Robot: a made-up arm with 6 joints. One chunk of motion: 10 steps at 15 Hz.
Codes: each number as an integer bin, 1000 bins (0 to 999) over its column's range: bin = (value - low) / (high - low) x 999, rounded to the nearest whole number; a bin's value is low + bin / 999 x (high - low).
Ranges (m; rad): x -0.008..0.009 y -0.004..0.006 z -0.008..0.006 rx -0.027..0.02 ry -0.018..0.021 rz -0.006..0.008
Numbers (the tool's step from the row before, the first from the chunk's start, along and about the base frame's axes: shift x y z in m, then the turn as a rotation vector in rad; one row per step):
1: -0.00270 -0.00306 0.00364 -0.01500 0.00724 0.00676
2: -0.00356 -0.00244 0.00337 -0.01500 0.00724 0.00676
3: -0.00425 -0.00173 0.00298 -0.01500 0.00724 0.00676
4: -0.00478 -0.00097 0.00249 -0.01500 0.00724 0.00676
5: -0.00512 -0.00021 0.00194 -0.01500 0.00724 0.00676
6: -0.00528 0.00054 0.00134 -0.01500 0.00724 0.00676
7: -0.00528 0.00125 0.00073 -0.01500 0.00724 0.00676
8: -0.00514 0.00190 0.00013 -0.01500 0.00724 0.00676
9: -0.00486 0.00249 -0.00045 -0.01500 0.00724 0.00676
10: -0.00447 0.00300 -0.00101 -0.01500 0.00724 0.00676
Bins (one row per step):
1: 311 94 831 255 647 911
2: 261 156 811 255 647 911
3: 220 227 784 255 647 911
4: 189 303 749 255 647 911
5: 169 379 709 255 647 911
6: 160 454 666 255 647 911
7: 160 524 623 255 647 911
8: 168 589 580 255 647 911
9: 185 648 539 255 647 911
10: 207 699 499 255 647 911

